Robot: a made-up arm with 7 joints.
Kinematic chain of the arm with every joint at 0, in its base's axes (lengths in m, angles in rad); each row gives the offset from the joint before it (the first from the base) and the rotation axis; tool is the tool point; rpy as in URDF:
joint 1: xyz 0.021 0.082 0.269 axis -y
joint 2: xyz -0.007 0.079 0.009 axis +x
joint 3: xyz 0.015 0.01 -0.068 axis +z
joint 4: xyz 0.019 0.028 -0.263 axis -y
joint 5: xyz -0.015 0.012 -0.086 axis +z
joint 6: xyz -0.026 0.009 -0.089 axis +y
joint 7: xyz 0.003 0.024 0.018 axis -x
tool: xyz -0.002 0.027 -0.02 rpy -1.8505 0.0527 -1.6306
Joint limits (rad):
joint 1: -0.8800..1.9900
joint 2: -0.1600..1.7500
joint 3: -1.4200..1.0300
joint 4: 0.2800..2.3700
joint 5: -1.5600..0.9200
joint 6: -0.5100..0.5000
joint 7: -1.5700..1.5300
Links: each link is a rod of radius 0.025 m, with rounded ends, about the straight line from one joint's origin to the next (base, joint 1, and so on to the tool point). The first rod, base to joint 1, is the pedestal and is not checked.
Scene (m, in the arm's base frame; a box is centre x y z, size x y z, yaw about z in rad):
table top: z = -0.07
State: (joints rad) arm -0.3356 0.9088 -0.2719 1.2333 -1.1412 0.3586 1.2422
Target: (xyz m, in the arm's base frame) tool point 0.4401 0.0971 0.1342
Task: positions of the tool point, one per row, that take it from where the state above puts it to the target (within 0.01 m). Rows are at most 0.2 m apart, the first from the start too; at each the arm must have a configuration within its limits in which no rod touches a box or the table.
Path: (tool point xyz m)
1: 0.1923 0.4678 0.0331
2: 0.2011 0.4492 0.0763
3: 0.2938 0.3596 0.0364
4: 0.3857 0.2363 0.0583
5: 0.4401 0.0971 0.1342

